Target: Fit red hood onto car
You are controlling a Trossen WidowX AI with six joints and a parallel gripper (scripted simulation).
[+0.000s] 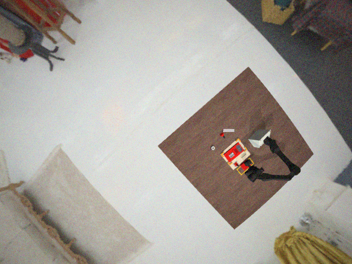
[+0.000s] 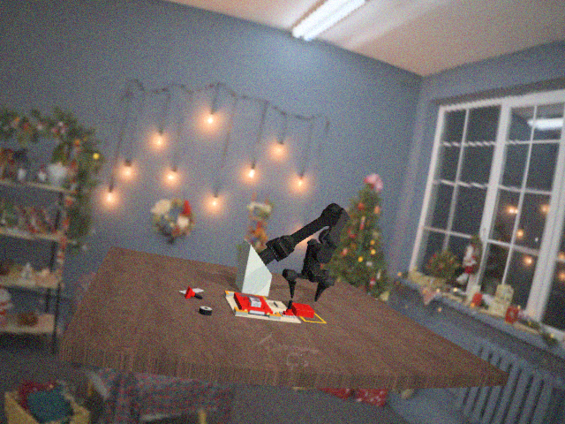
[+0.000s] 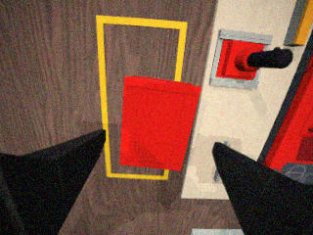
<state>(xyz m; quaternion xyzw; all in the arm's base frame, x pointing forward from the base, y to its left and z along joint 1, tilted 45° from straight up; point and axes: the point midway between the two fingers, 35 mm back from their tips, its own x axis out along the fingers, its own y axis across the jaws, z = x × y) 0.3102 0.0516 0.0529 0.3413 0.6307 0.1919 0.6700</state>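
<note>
Now: the red hood 40 mm below my gripper tip. From my gripper tip the other things lie so: beige jig: 10 mm behind, 170 mm to the right, 40 mm below; then ring: 100 mm ahead, 390 mm to the right, 40 mm below; then white bar: 150 mm behind, 380 mm to the right, 50 mm below.
</note>
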